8 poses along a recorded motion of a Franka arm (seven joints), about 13 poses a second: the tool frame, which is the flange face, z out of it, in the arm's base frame.
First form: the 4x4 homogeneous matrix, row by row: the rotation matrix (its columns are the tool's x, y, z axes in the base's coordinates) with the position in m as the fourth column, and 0 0 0 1 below. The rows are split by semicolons.
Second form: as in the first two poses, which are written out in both.
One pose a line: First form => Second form
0.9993 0.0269 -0.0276 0.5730; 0.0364 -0.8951 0.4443 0.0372; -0.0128 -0.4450 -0.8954 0.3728; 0 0 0 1 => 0.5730 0.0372 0.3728 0.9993 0.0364 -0.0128 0.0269 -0.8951 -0.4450
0.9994 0.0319 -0.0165 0.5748; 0.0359 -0.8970 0.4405 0.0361; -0.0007 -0.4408 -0.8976 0.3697; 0 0 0 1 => 0.5748 0.0361 0.3697 0.9994 0.0359 -0.0007 0.0319 -0.8970 -0.4408
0.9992 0.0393 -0.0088 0.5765; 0.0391 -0.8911 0.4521 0.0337; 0.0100 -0.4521 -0.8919 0.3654; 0 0 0 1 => 0.5765 0.0337 0.3654 0.9992 0.0391 0.0100 0.0393 -0.8911 -0.4521
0.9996 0.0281 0.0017 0.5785; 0.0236 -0.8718 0.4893 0.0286; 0.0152 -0.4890 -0.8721 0.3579; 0 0 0 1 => 0.5785 0.0286 0.3579 0.9996 0.0236 0.0152 0.0281 -0.8718 -0.4890
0.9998 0.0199 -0.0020 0.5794; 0.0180 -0.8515 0.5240 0.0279; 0.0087 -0.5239 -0.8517 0.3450; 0 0 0 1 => 0.5794 0.0279 0.3450 0.9998 0.0180 0.0087 0.0199 -0.8515 -0.5239
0.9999 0.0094 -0.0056 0.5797; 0.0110 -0.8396 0.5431 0.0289; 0.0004 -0.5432 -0.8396 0.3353; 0 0 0 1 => 0.5797 0.0289 0.3353 0.9999 0.0110 0.0004 0.0094 -0.8396 -0.5432
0.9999 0.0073 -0.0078 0.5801; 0.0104 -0.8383 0.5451 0.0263; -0.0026 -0.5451 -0.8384 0.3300; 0 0 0 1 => 0.5801 0.0263 0.3300 0.9999 0.0104 -0.0026 0.0073 -0.8383 -0.5451
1.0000 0.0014 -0.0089 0.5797; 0.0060 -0.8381 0.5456 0.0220; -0.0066 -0.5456 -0.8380 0.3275; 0 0 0 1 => 0.5797 0.0220 0.3275 1.0000 0.0060 -0.0066 0.0014 -0.8381 -0.5456
